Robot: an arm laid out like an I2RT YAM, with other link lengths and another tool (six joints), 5 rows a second.
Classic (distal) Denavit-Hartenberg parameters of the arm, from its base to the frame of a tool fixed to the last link. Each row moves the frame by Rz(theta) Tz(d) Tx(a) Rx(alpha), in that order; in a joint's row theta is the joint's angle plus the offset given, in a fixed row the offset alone. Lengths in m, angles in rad.
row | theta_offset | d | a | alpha
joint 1 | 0 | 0.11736 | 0.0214 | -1.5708
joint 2 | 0 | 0 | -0.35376 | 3.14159
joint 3 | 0.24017 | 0 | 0.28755 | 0
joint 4 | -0.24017 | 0.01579 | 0.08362 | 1.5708
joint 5 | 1.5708 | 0.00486 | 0 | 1.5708
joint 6 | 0.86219 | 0.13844 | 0.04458 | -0.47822
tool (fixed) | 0 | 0.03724 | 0 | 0
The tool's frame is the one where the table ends.
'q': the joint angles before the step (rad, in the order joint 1, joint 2, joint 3, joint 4, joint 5, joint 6). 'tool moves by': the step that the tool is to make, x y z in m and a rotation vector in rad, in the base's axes. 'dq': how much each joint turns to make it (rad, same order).
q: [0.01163 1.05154 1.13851 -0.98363 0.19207 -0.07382]
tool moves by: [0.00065 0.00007 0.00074 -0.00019 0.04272 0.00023]
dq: [-0.00001 0.03319 0.03280 -0.04233 -0.00039 0.00000]
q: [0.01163 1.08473 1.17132 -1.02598 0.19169 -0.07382]
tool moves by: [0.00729 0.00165 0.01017 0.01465 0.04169 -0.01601]
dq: [0.00037 0.06294 0.08352 -0.06636 -0.00306 0.02250]
